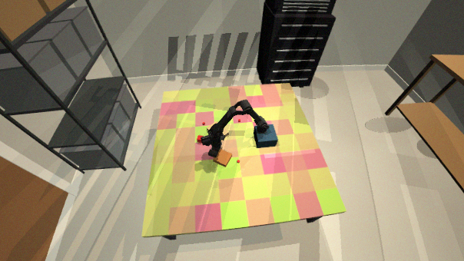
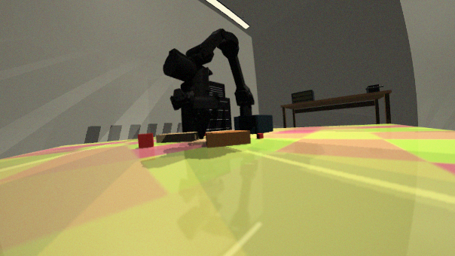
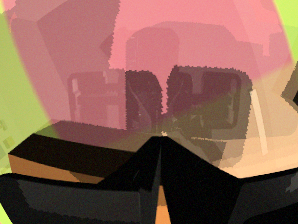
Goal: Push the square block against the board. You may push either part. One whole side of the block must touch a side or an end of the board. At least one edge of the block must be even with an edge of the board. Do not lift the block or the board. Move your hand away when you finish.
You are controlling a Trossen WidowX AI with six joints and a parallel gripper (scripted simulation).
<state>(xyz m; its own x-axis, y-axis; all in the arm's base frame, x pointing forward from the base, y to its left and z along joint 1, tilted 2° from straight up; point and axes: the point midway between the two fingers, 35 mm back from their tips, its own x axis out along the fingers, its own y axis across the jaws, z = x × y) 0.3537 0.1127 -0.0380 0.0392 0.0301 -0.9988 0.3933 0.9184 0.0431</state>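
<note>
Now: gripper tip 6 cm to the right of the orange square block and 4 cm past it. The rest, counted from my gripper tip: tan board (19 cm to the right, 1 cm behind); red cube (13 cm ahead, 12 cm to the right, 1 cm above).
</note>
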